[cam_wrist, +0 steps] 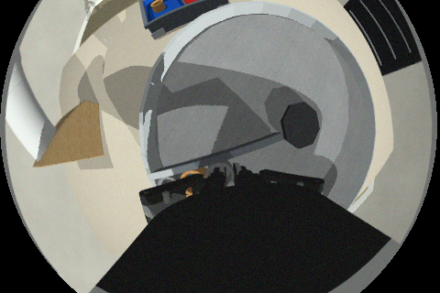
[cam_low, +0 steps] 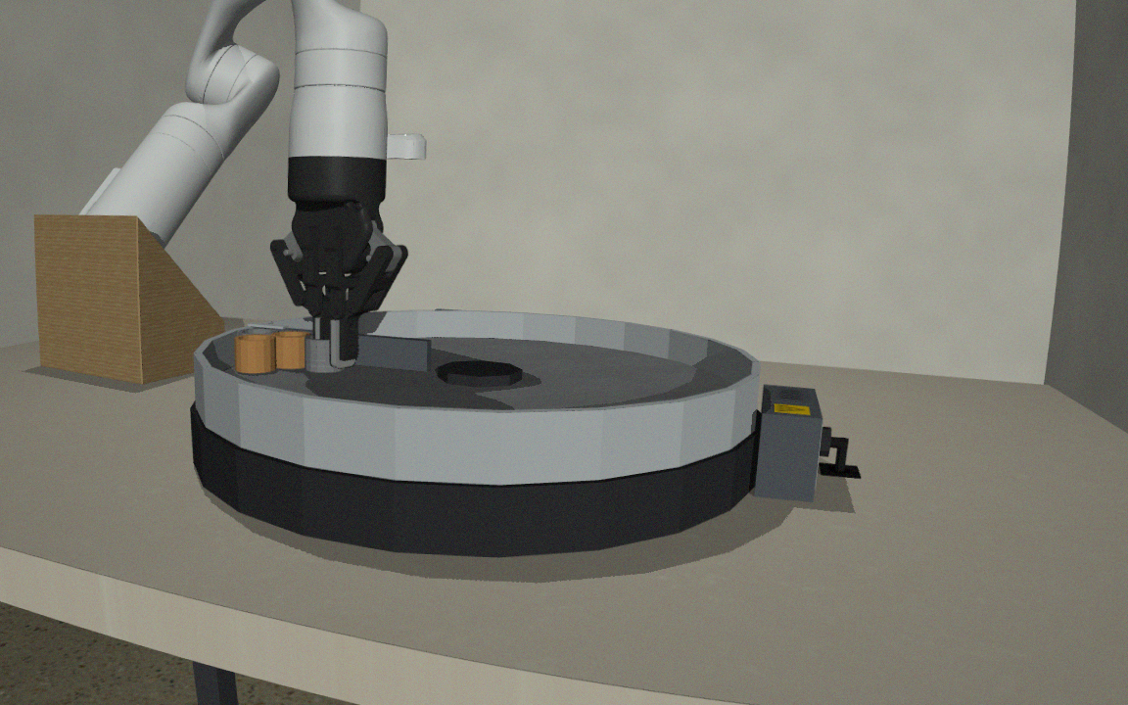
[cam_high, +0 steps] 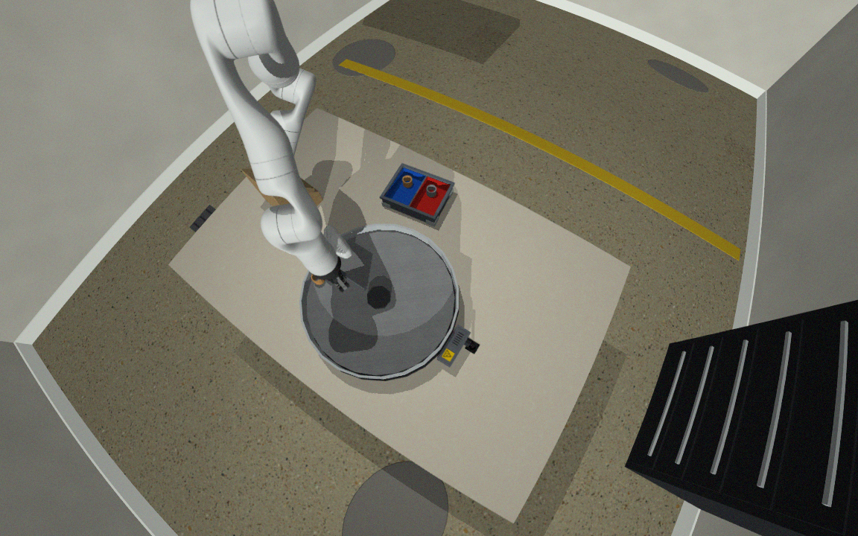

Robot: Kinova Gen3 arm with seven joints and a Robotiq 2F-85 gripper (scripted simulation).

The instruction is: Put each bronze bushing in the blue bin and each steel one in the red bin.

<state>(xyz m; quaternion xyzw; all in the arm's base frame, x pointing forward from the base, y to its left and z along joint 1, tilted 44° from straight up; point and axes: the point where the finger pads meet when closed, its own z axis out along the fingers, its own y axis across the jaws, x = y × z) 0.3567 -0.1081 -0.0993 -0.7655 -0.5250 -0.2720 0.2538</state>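
The grey turntable lies 11 cm ahead of my hand, 2 cm to the left of it and 2 cm below it.
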